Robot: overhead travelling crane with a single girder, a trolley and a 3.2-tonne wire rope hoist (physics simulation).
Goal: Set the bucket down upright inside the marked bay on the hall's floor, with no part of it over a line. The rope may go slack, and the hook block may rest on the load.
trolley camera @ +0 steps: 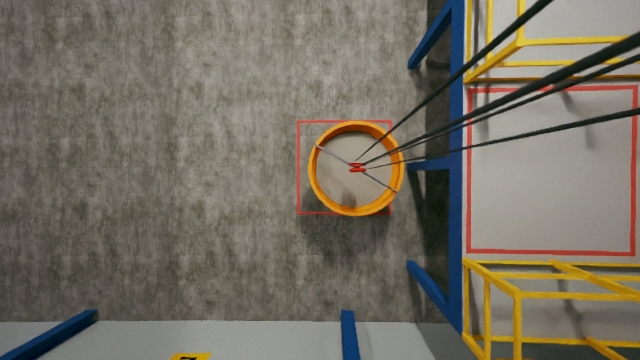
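The bucket (334, 177) shows from above as a round orange rim with a grey inside. Its bail crosses it from upper left to lower right. My gripper, the hook with its red block (357, 167), is over the bucket's middle and holds the bail. Dark ropes run from it to the upper right. The marked bay (298, 170) is a red outline on the floor. The bucket covers much of it in this view, and its rim reaches past the right line. The left line shows clear of the rim. A shadow lies below the bucket in the view. The bucket's underside is hidden.
A blue frame (456, 210) with braces stands right of the bay. Beyond it, a second red outline (468, 200) lies on a pale surface, between a yellow cage (517, 325) and another yellow cage (570, 41). A blue beam (350, 335) stands at the bottom.
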